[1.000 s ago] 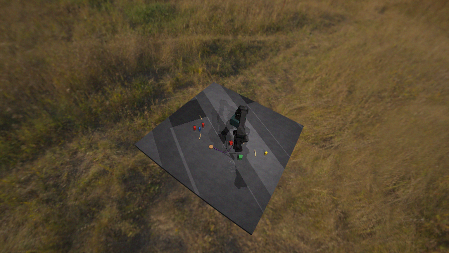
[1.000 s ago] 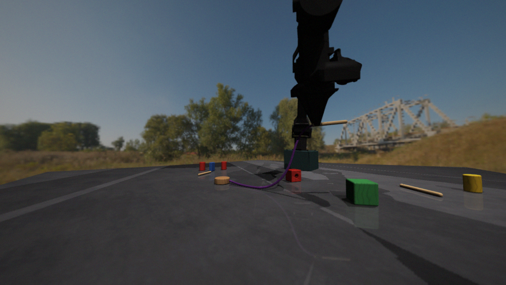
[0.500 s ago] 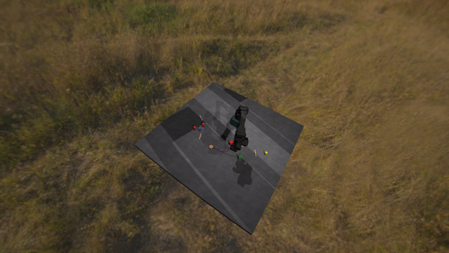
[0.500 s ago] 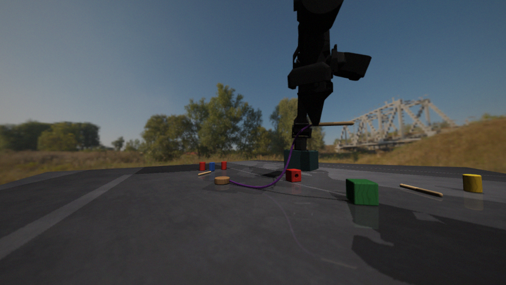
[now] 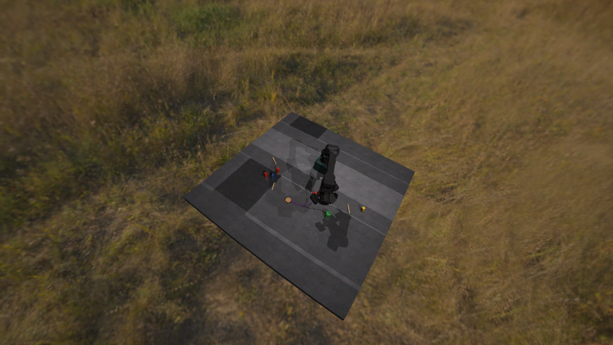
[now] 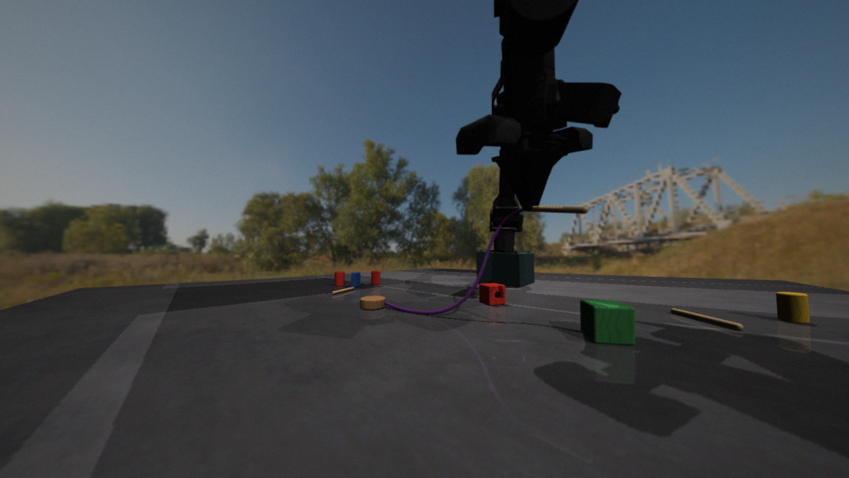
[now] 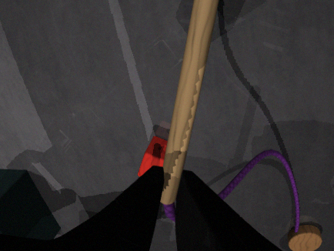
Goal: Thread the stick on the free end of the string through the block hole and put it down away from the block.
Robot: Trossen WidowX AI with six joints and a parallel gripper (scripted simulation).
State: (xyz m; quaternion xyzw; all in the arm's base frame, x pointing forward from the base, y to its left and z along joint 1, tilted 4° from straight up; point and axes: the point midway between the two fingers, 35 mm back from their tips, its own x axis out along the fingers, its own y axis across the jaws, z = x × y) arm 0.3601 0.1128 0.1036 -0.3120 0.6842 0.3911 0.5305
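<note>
My gripper tip is 10 mm short of the thin wooden stick and 10 mm to the right of it. Round my gripper tip: red block: 70 mm behind, 70 mm to the right, 120 mm below; then loose stick: 90 mm behind, 180 mm to the left, 140 mm below; then green block: 40 mm ahead, 70 mm to the left, 120 mm below.
</note>
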